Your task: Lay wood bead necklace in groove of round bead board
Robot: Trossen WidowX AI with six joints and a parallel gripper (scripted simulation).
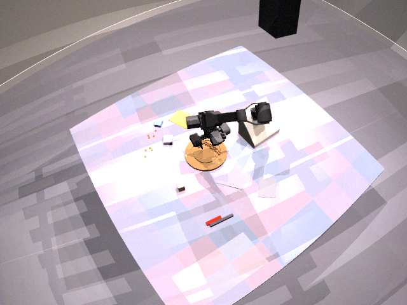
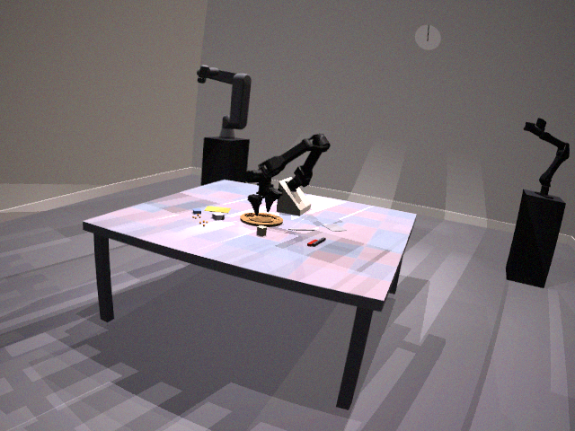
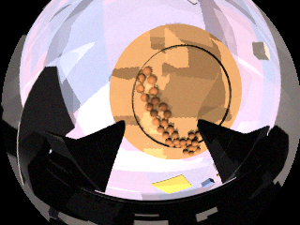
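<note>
The round bead board lies 4 cm ahead of my gripper tip, 2 cm to the left of it and 1 cm below it. The rest, counted from my gripper tip: white block: 16 cm ahead, 14 cm to the right, 1 cm below; then thin rod: 22 cm to the left, 3 cm ahead, 2 cm below; then yellow sheet: 24 cm to the right, 4 cm ahead, 2 cm below.
</note>
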